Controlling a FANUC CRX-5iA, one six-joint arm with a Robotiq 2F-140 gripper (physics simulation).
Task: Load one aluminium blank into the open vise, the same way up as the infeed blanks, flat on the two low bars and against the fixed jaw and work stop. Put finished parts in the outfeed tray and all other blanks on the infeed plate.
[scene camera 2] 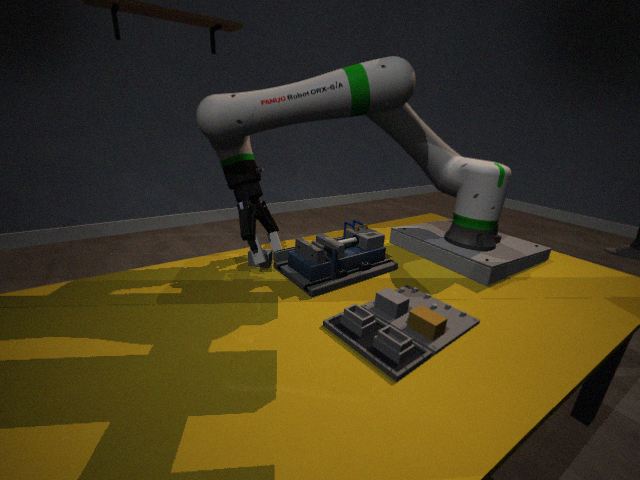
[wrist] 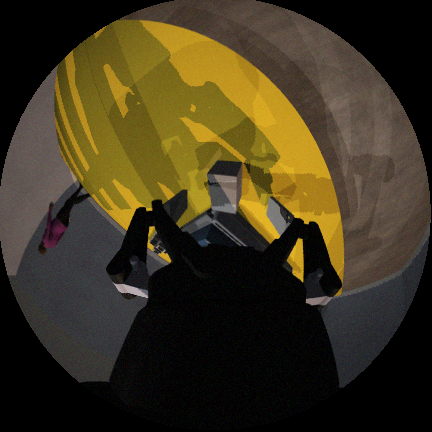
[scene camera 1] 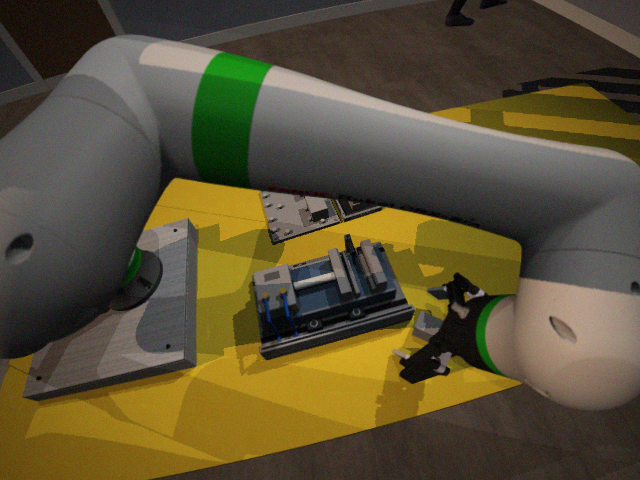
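A grey aluminium blank lies on the yellow table beside the vise's end. My gripper is open, with its fingers apart on either side of this blank; contact cannot be told. The vise is open, and no blank shows between its jaws. A grey blank and an orange-brown block stand on the infeed plate. Two hollow stepped parts stand in the outfeed tray.
The vise base rail lies close to the gripper's fingers. Two blue hoses rise at the vise's far end from the gripper. The robot's base plate lies beyond them. My arm hides part of the plate and tray in scene camera 1.
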